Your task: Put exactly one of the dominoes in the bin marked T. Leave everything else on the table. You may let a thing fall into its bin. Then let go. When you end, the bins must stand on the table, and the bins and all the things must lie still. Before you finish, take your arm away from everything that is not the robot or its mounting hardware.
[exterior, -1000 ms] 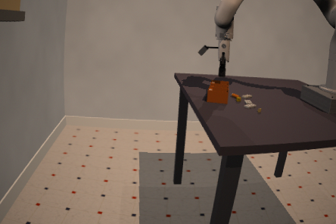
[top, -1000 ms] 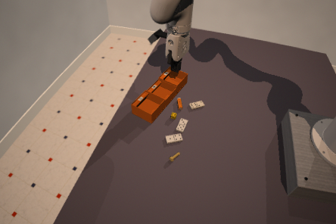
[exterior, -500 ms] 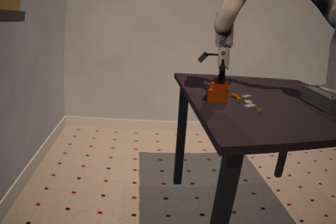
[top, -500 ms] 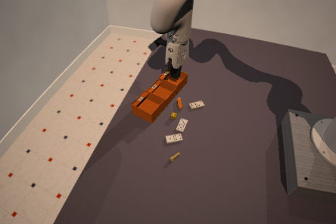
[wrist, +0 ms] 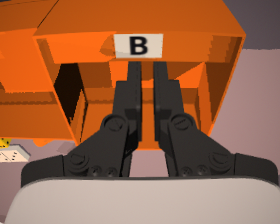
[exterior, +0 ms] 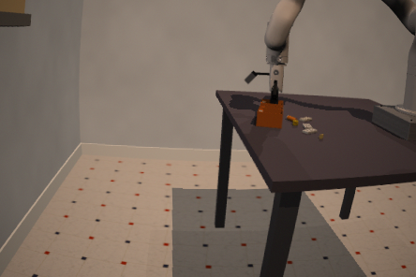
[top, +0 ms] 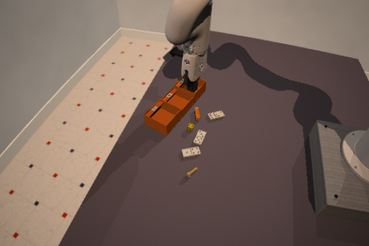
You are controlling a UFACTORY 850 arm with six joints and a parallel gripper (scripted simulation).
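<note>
Right now my hand is 9 cm to the right of the orange bin, 2 cm short of it and 1 cm above it. Also, from my hand: yellow die: 16 cm to the left, 6 cm behind, 3 cm below; then orange cylinder: 10 cm to the left, 6 cm behind, 3 cm below; then domino: 24 cm to the left, 10 cm behind, 3 cm below.
</note>
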